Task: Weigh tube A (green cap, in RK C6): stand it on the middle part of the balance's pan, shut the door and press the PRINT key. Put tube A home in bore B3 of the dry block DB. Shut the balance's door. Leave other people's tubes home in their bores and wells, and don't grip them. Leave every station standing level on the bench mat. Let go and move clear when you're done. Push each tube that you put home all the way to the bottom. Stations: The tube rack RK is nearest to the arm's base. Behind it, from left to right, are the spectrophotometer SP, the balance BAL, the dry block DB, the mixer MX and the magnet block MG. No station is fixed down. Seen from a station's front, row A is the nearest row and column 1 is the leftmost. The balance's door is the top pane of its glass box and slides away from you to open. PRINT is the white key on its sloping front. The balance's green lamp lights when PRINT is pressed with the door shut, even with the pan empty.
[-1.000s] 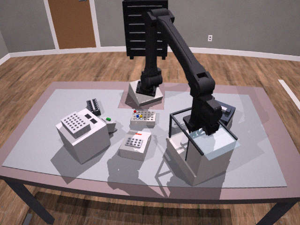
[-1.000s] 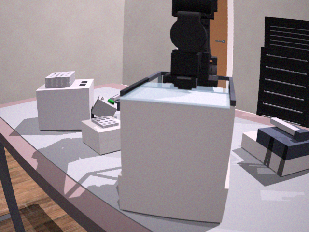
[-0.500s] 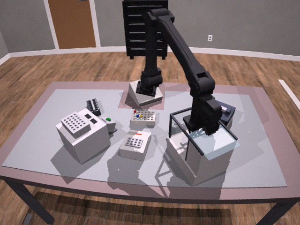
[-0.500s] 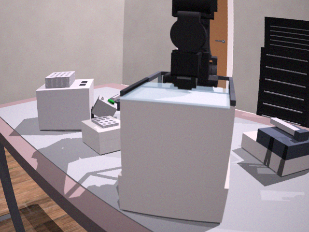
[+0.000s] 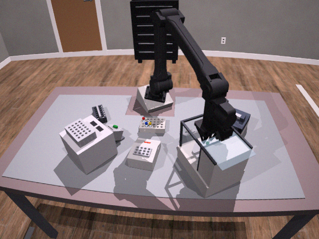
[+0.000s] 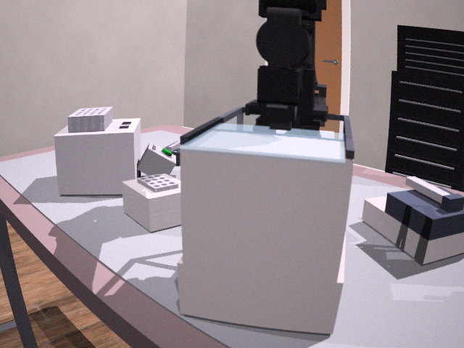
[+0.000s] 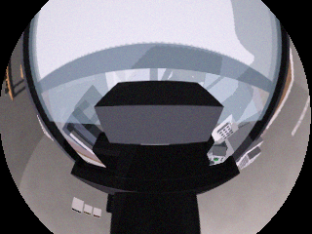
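My gripper is now 80 mm short of the glass door pane, 50 mm to the right of it and 70 mm below it. Also, from my hand: dry block: 260 mm to the right, 110 mm below; spectrophotometer: 260 mm behind, 120 mm to the left, 70 mm below; tube rack RK: 200 mm behind, 260 mm to the right, 120 mm below.
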